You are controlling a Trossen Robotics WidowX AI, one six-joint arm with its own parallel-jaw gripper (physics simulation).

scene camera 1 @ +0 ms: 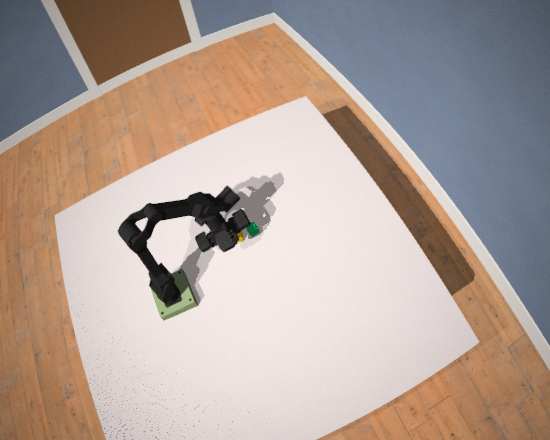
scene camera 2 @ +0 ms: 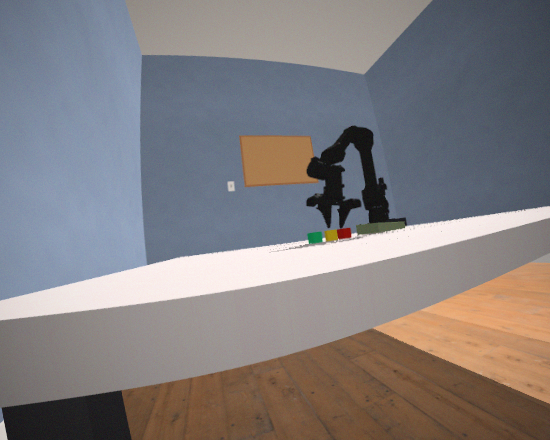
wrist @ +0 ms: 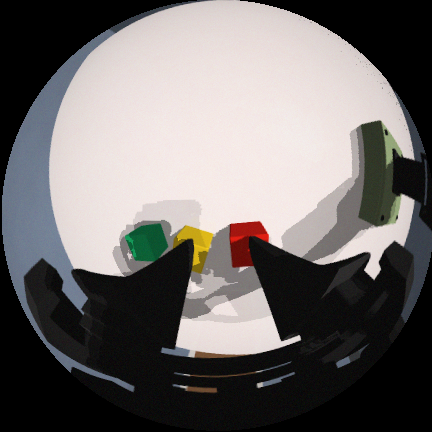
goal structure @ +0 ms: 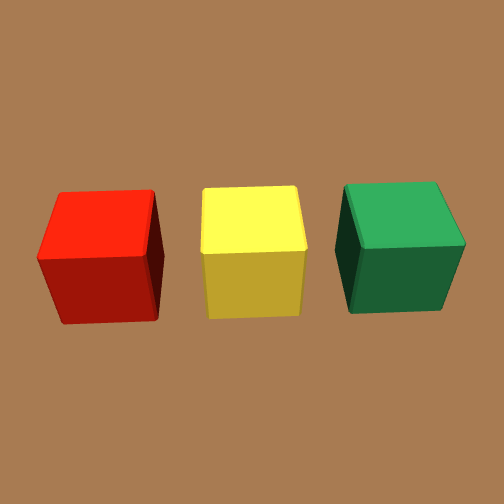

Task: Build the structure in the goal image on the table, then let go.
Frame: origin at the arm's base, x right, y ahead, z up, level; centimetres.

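Where they show: gripper, between the fingertips: (scene camera 2: 335, 228) (wrist: 220, 242); arm's base, origin of its link: (scene camera 1: 171, 296) (scene camera 2: 378, 223).
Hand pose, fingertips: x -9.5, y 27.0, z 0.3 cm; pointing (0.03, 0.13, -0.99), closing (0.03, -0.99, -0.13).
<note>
Things, the pixels of their top centre, and the offset from my fingertips. Level surfaces: height alone.
- green cube, centre of its top: (wrist: 138, 248) (scene camera 2: 314, 232) (scene camera 1: 252, 227) dx -2.0, dy +8.9, dz -0.5 cm
- yellow cube, centre of its top: (wrist: 187, 257) (scene camera 2: 330, 230) (scene camera 1: 236, 233) dx -2.2, dy +3.2, dz -0.5 cm
- red cube, centre of its top: (wrist: 249, 252) (scene camera 2: 343, 228) dx -1.2, dy -2.4, dz -0.5 cm
- white table, height of its surface: dz -3.8 cm
A green cube (scene camera 1: 253, 229) (scene camera 2: 315, 237) (wrist: 148, 242), a yellow cube (scene camera 1: 240, 237) (scene camera 2: 331, 235) (wrist: 192, 237) and a red cube (scene camera 2: 344, 233) (wrist: 243, 246) stand on the white table (scene camera 1: 320, 320) (scene camera 2: 210, 272) (wrist: 225, 110) in a loose row, yellow in the middle. In the wrist view gaps show between them. The red cube is hidden under the gripper in the first scene view. My gripper (scene camera 2: 335, 227) (wrist: 220, 242) is open and empty, pointing down just above the yellow and red cubes. In the wrist view its left fingertip overlaps the yellow cube and its right one the red cube.
The arm's green base plate (scene camera 1: 187, 302) (scene camera 2: 381, 228) (wrist: 374, 175) sits on the table, on the red cube's side of the row. The arm's black links (scene camera 1: 172, 209) (scene camera 2: 367, 165) arch from the base to the gripper.
</note>
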